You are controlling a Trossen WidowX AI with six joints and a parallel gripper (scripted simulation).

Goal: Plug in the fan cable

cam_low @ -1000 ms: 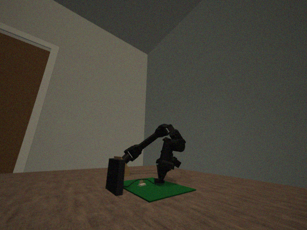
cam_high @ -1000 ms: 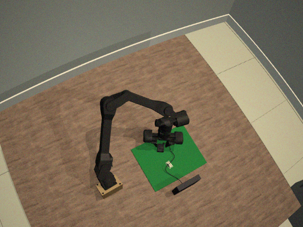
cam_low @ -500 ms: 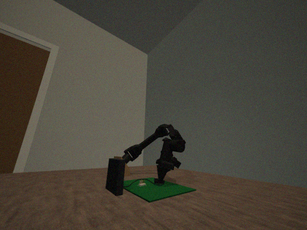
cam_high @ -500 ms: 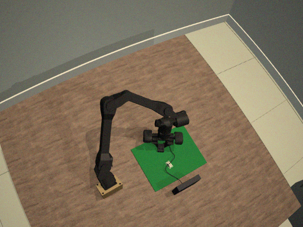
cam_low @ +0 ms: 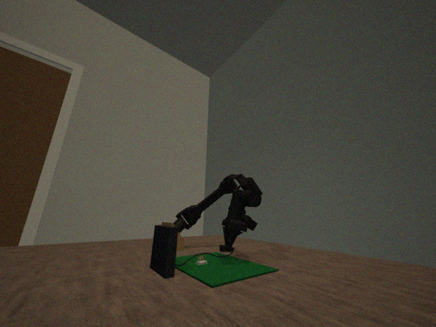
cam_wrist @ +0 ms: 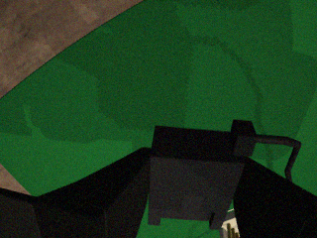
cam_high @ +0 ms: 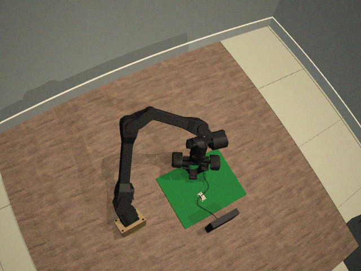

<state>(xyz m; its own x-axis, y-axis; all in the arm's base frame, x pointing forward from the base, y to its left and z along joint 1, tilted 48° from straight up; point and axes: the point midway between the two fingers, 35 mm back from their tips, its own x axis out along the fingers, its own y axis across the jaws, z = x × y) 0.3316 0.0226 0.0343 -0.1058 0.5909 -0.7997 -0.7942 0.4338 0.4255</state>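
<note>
Now: the green board 1 cm ahead of my gripper tip, 6 cm to the right of it and 5 cm below it. From my gripper tip the other things lie so: black fan 3 cm behind, 23 cm to the right, 2 cm above; black fan plug 1 cm to the right; white four-pin fan header 2 cm behind, 10 cm to the right, 4 cm below.
</note>
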